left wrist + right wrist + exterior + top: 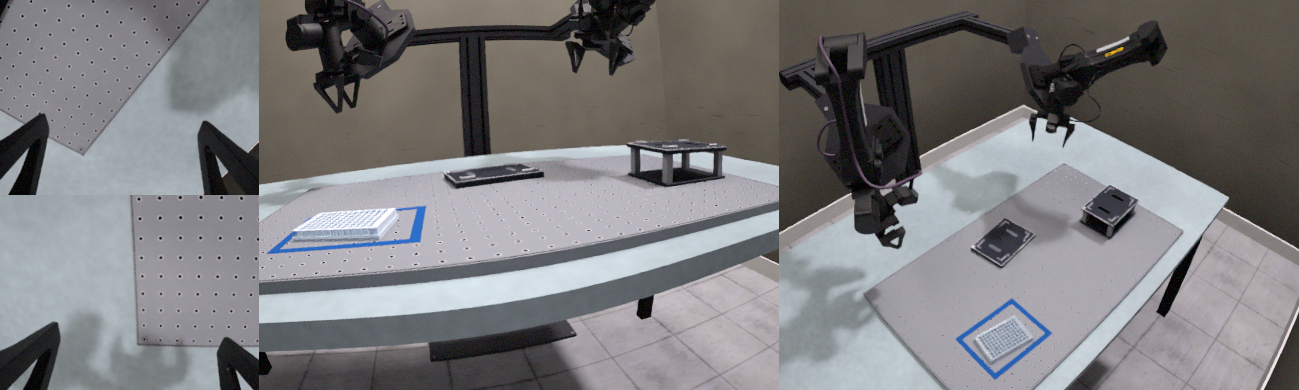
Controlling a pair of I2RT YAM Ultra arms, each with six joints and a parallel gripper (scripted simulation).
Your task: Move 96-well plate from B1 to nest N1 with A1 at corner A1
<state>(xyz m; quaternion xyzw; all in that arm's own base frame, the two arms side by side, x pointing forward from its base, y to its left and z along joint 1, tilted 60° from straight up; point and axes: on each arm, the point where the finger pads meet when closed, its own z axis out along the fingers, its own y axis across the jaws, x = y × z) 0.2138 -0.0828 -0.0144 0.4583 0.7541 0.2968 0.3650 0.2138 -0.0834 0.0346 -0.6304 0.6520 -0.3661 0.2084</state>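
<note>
The white 96-well plate is 340 mm ahead of my right hand, 170 mm below it and 90 mm to the left of it.
</note>
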